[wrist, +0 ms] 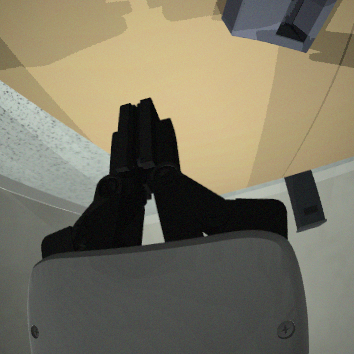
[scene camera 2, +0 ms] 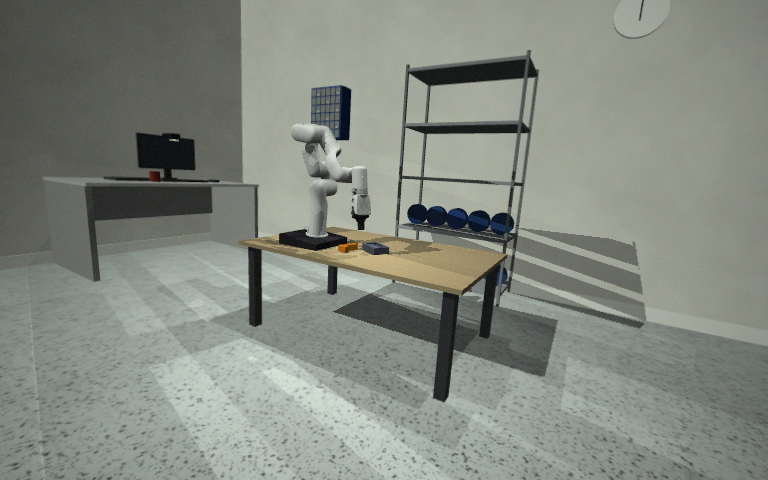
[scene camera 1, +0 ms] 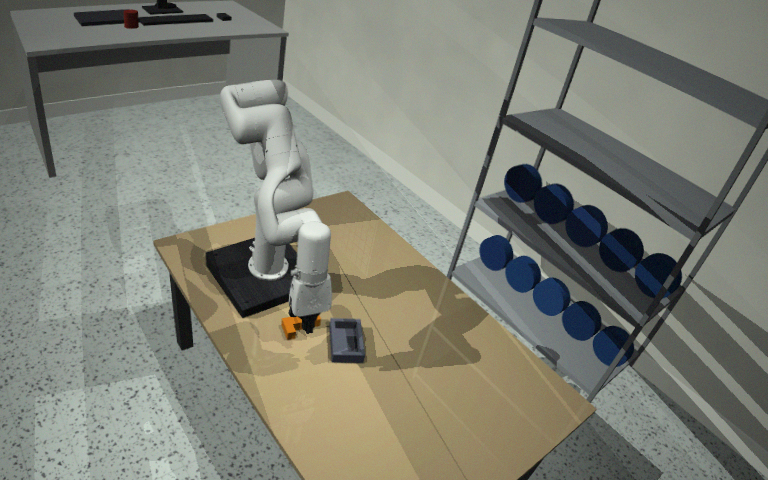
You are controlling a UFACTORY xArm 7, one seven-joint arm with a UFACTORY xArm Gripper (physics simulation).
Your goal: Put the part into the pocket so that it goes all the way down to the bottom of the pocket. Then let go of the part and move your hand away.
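Places are measured from the arm's base along level axes (x down, y ahead, z right), in metres.
Where they show: gripper, fingertip midpoint: [wrist: 144, 118] [scene camera 2: 361, 229] [scene camera 1: 307, 330]; arm's base, origin of the base link: [scene camera 2: 317, 235] [scene camera 1: 268, 266].
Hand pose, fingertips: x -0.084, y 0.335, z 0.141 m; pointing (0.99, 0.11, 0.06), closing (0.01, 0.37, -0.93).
Note:
Each offset is from my fingertips to the centre of the thing. Level surfaces: height alone.
The orange part @[dz -0.080, dx +0.116, dy -0.096 m] [scene camera 1: 290, 327] [scene camera 2: 347, 247] lies on the table beside the pocket block; the fingers hide its middle in scene camera 1, and it does not show in the wrist view. The dark grey-blue block with the pocket @[dz -0.140, dx +0.113, dy +0.026 m] [scene camera 1: 347, 355] [scene camera 2: 375, 249] [wrist: 260, 19] stands on the table to the right of the part. Its recess looks empty in scene camera 1. My gripper [scene camera 1: 308, 330] [scene camera 2: 361, 227] [wrist: 144, 118] is shut with its fingertips together and nothing between them. It points down and hangs above the table, clear of the part and the block.
The arm stands on a black base plate [scene camera 1: 244, 308] [scene camera 2: 294, 241] on the wooden table @[dx +0.131 m] [scene camera 1: 339, 430] [scene camera 2: 419, 266]. A metal shelf rack [scene camera 1: 491, 152] [scene camera 2: 402, 141] with blue round objects stands beyond the table. A desk [scene camera 1: 152, 39] [scene camera 2: 169, 183] with a monitor [scene camera 2: 165, 151] stands farther back.

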